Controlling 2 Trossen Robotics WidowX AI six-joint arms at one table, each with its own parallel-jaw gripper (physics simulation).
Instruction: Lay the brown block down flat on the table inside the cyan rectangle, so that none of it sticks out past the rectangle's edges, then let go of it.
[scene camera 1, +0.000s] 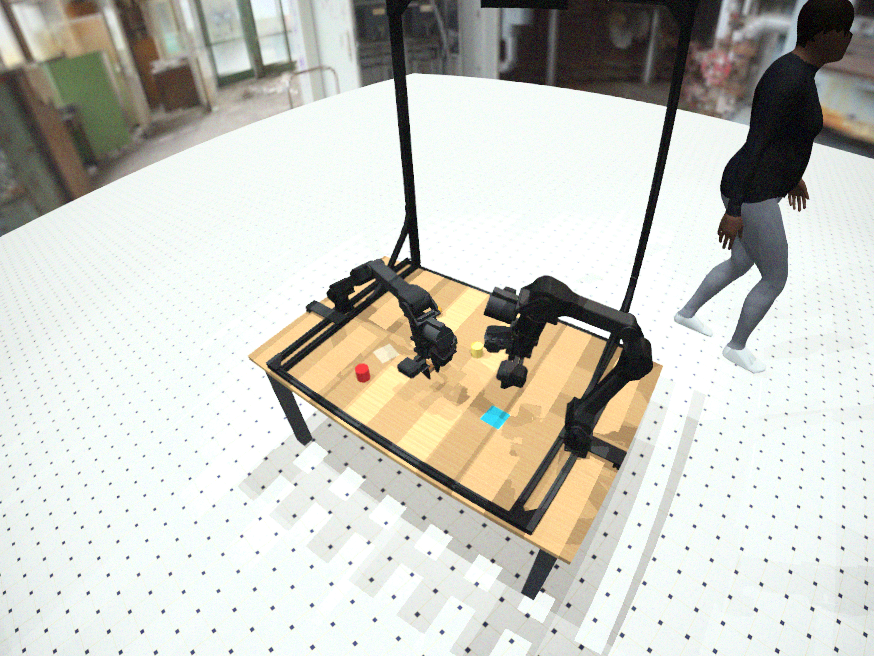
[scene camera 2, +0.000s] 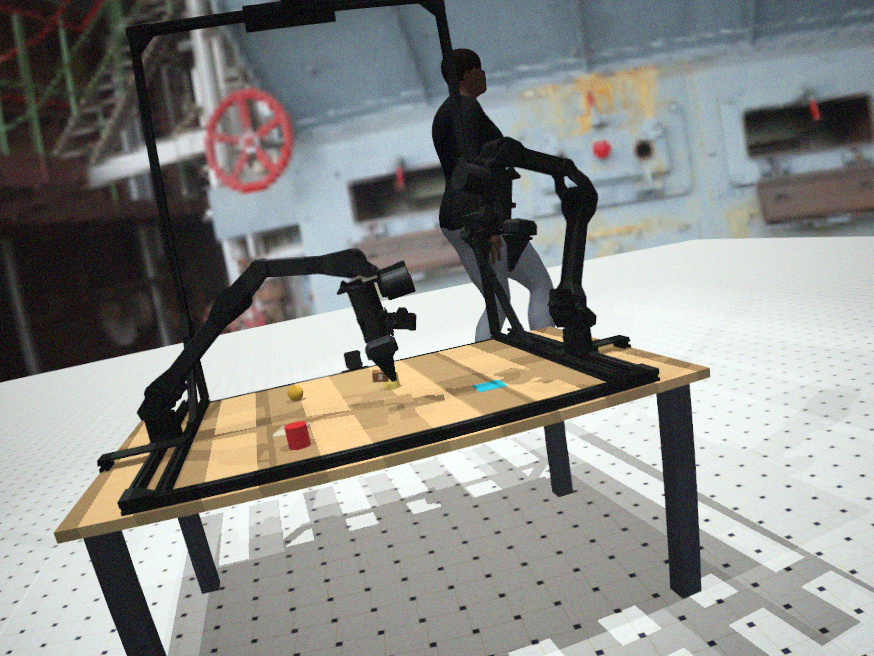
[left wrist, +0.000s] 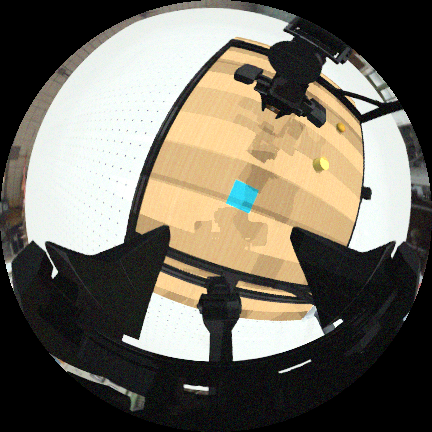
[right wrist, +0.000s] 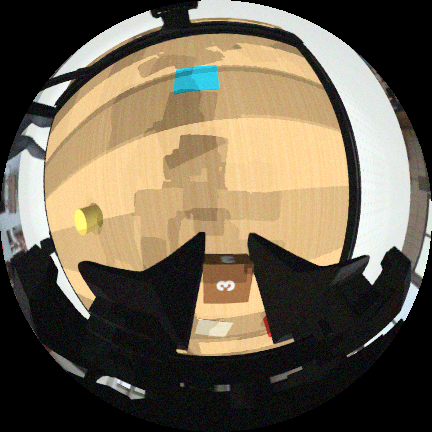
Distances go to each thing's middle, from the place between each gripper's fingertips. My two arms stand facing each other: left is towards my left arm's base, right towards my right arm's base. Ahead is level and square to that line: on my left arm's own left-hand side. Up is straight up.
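My right gripper is 7 cm above the cyan rectangle (right wrist: 202, 77), and it's also 3 cm past it and 20 cm to the right of it.
For my left hand, the rectangle is 24 cm below it, 4 cm behind it and 4 cm to the right of it.
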